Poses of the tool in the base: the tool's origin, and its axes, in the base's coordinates. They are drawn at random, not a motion.
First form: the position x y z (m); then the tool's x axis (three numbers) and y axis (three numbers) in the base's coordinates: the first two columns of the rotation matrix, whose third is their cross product.
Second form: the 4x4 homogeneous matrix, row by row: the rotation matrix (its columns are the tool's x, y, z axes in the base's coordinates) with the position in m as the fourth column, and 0 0 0 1 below. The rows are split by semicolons. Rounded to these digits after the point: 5 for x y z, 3 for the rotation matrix.
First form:
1: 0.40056 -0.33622 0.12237 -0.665 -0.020 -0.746 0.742 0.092 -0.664
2: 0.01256 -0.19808 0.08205 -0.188 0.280 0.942 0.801 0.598 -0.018
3: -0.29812 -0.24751 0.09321 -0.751 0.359 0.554 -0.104 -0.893 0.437
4: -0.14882 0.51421 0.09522 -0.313 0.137 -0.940 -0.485 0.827 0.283
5: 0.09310 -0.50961 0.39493 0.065 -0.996 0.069 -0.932 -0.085 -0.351
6: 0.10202 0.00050 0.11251 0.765 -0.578 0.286 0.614 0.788 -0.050
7: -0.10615 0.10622 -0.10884 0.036 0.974 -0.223 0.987 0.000 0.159
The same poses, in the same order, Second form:
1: -0.665 0.742 0.082 0.40056; -0.020 0.092 -0.995 -0.33622; -0.746 -0.664 -0.046 0.12237; 0 0 0 1
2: -0.188 0.801 -0.568 0.01256; 0.280 0.598 0.751 -0.19808; 0.942 -0.018 -0.337 0.08205; 0 0 0 1
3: -0.751 -0.104 0.652 -0.29812; 0.359 -0.893 0.271 -0.24751; 0.554 0.437 0.708 0.09321; 0 0 0 1
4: -0.313 -0.485 0.816 -0.14882; 0.137 0.827 0.544 0.51421; -0.940 0.283 -0.192 0.09522; 0 0 0 1
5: 0.065 -0.932 0.355 0.09310; -0.996 -0.085 -0.041 -0.50961; 0.069 -0.351 -0.934 0.39493; 0 0 0 1
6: 0.765 0.614 -0.196 0.10202; -0.578 0.788 0.214 0.00050; 0.286 -0.050 0.958 0.11251; 0 0 0 1
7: 0.036 0.987 0.155 -0.10615; 0.974 0.000 -0.226 0.10622; -0.223 0.159 -0.961 -0.10884; 0 0 0 1
